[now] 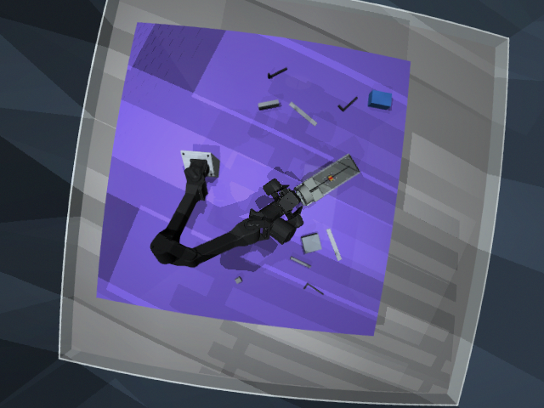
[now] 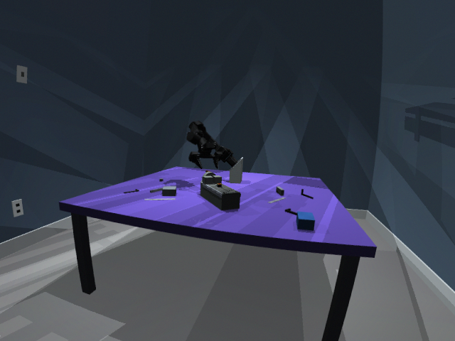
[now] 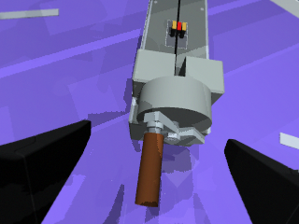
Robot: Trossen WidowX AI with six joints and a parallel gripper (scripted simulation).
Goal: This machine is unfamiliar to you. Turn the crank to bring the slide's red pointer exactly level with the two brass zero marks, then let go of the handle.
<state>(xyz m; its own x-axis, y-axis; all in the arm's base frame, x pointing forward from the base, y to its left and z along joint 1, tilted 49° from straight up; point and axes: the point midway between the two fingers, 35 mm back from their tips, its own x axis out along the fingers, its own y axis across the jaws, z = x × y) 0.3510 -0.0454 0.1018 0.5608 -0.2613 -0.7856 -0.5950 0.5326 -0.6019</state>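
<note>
The brown crank handle lies 20 mm below my gripper tip, 20 mm behind it and 10 mm to the right of it. The rest, counted from my gripper tip: dark block: 390 mm to the left, 130 mm behind, 120 mm below; then red pointer: 140 mm ahead, 80 mm to the left, 60 mm below; then grey block: 190 mm to the right, 120 mm below, 100 mm ahead.
</note>
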